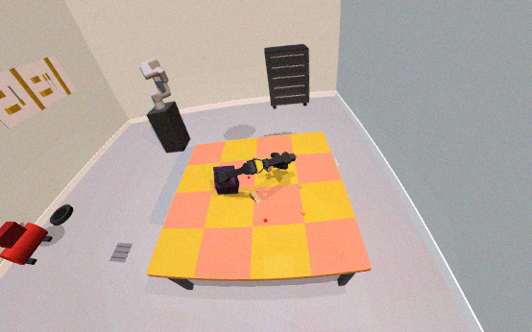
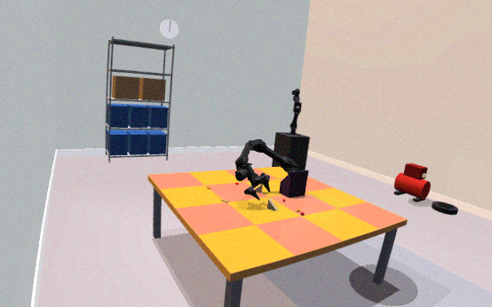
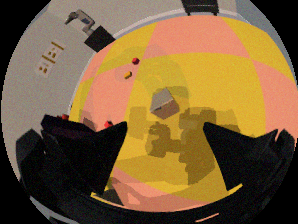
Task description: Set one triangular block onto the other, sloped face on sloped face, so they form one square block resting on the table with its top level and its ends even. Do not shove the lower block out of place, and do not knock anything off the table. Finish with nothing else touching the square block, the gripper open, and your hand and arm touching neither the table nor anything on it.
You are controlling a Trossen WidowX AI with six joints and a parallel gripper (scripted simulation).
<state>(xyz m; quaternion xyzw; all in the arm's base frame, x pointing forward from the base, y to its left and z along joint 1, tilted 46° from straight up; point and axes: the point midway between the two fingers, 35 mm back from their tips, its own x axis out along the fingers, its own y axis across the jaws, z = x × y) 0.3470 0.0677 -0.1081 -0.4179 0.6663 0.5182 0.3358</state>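
My gripper tip is 50 mm above the triangular block, 40 mm to the right of it and 20 mm past it.
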